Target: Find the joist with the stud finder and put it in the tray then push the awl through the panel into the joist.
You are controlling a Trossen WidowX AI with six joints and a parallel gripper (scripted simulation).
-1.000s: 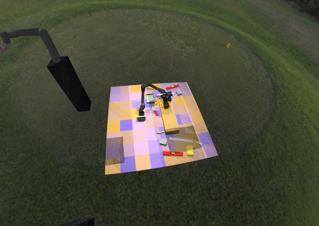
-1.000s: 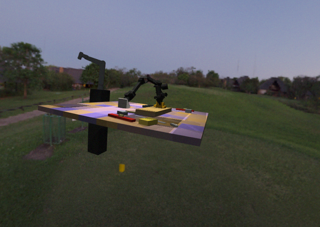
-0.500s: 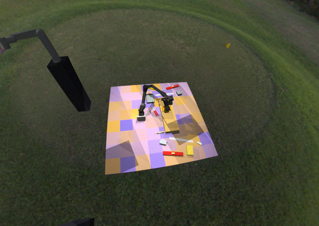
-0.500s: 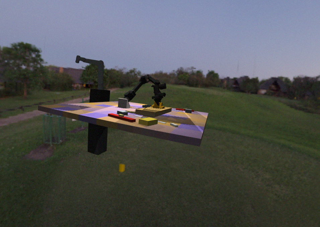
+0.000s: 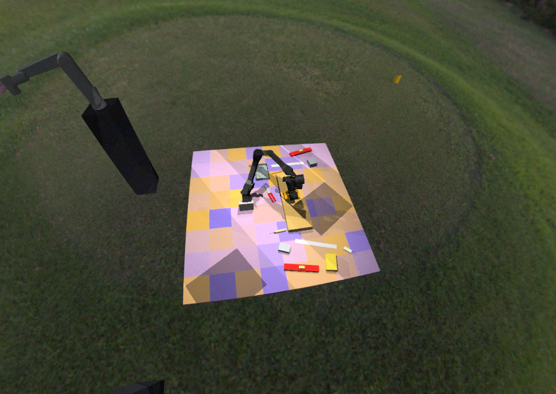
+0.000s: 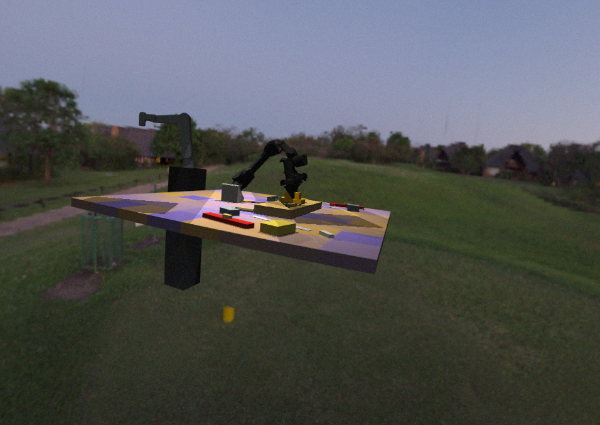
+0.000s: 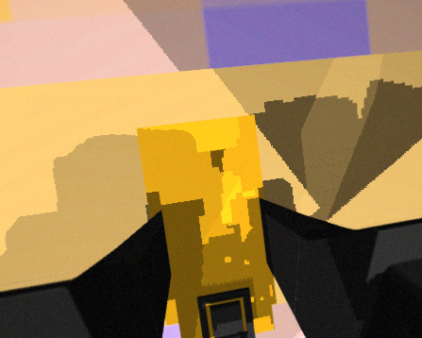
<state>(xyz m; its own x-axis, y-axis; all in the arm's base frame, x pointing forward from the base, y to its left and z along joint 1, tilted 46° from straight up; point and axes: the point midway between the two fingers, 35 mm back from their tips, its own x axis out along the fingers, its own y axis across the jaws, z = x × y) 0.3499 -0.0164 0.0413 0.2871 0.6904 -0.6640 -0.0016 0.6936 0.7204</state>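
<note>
My gripper tip is 300 mm to the right of the grey tray, 200 mm past it and 50 mm above it. Also, from my gripper tip: grey block: 400 mm to the right, 140 mm behind, 50 mm below; then awl: 260 mm to the right, 180 mm behind, 60 mm below; then yellow stud finder: 20 mm behind, 20 mm above.
</note>
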